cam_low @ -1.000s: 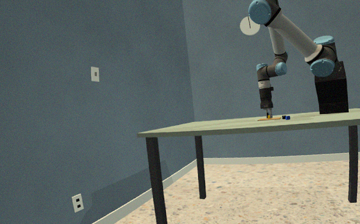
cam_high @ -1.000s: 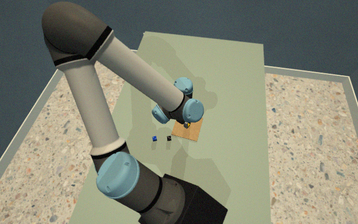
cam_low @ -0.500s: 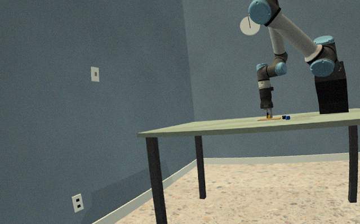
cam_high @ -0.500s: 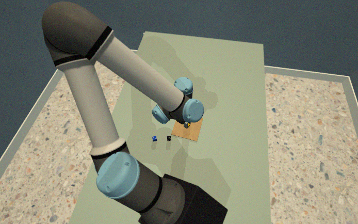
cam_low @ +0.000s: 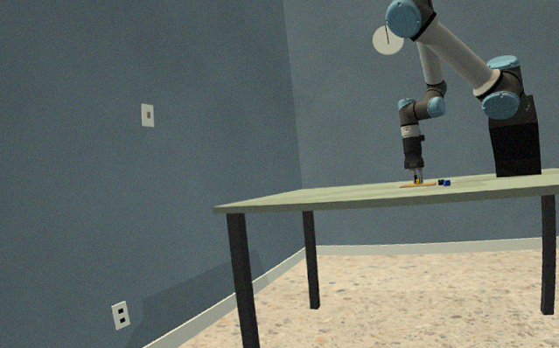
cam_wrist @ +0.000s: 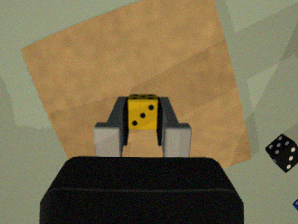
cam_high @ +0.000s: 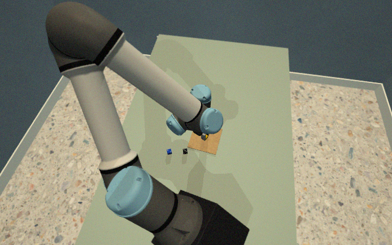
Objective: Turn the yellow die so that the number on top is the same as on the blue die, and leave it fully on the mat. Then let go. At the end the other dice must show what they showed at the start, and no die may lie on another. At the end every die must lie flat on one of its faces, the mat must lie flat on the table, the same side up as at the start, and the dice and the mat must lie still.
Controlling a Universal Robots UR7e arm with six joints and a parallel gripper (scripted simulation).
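Now: the tan mat 2 cm below my hand. Round my hand: blue die 11 cm behind, 15 cm to the left, 2 cm below; then black die 9 cm behind, 8 cm to the left, 2 cm below; then yellow die 1 cm below.
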